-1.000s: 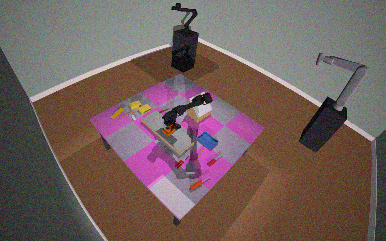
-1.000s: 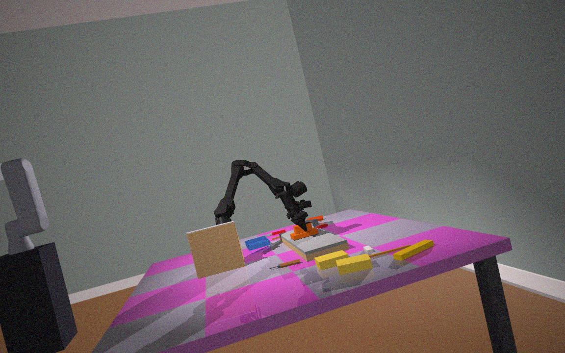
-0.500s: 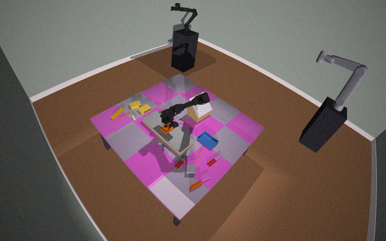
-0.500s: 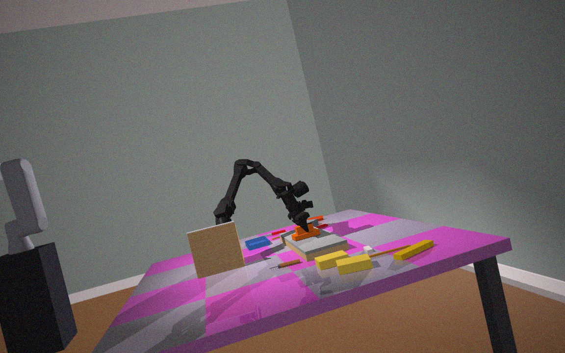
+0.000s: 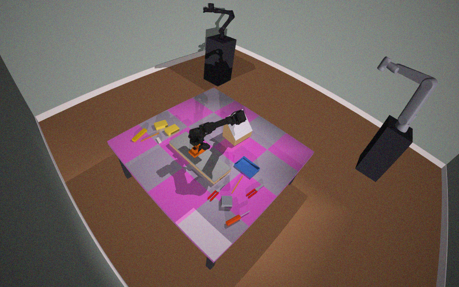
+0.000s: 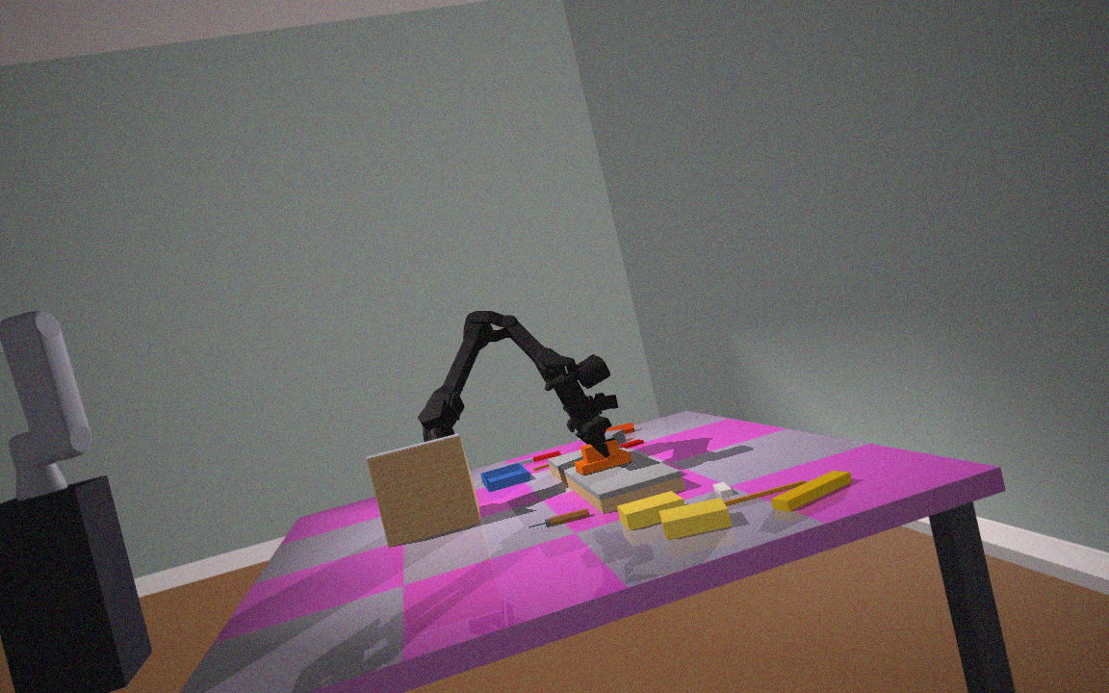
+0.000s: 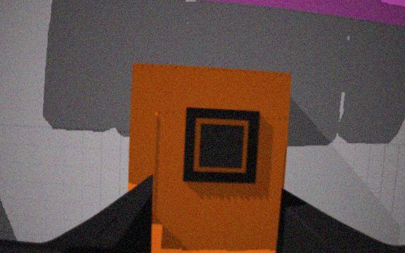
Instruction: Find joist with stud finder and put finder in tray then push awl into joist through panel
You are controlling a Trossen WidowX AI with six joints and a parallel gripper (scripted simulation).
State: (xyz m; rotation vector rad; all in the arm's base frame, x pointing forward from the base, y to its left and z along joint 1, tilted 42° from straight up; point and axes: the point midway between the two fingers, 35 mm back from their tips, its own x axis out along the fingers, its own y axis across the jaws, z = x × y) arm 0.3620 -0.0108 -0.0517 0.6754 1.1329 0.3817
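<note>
Now: the blue tray 19 cm behind my gripper tip, 36 cm to the left of it and 5 cm below it. Round my gripper tip: square indicator (2 cm ahead, 3 cm above); brown-handled awl (20 cm behind, 19 cm to the right, 6 cm below); orange stud finder (1 cm ahead, 2 cm above).
</note>
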